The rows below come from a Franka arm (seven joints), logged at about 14 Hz.
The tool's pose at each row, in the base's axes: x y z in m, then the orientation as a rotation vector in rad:
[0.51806 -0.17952 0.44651 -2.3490 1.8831 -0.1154]
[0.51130 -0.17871 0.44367 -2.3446 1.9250 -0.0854]
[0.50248 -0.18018 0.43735 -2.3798 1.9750 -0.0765]
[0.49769 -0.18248 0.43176 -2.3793 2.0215 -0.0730]
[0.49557 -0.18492 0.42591 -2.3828 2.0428 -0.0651]
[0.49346 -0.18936 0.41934 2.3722 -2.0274 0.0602]
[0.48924 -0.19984 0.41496 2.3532 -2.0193 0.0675]
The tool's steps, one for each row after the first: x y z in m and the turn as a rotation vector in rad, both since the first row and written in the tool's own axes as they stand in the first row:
[-0.00221 0.00677 0.00191 -0.0296 -0.0003 0.0237]
[-0.00258 0.01654 0.00685 -0.0795 0.0318 0.0325]
[-0.00127 0.02248 0.01158 -0.1039 0.0498 0.0546]
[0.00077 0.02592 0.01694 -0.1198 0.0566 0.0632]
[0.00478 0.02987 0.02291 -0.1395 0.0683 0.0595]
[0.01417 0.03683 0.02610 -0.1516 0.0847 0.0624]

